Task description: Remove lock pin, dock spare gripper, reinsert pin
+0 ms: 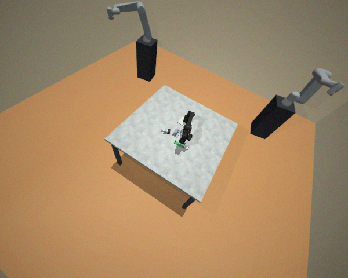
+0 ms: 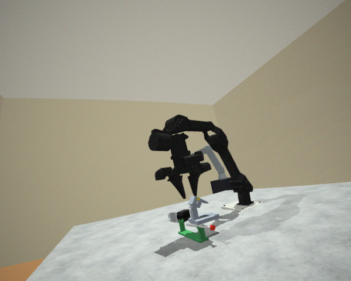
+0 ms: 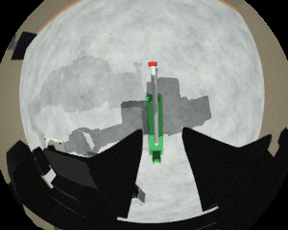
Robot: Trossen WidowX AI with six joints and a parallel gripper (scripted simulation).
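The green cradle lies 100 mm below my gripper tip, 40 mm to the right of it and 10 mm behind it. Round my gripper tip: spare gripper 260 mm to the right, 120 mm behind, 110 mm below; mount socket 150 mm behind, 130 mm to the right, 80 mm below.
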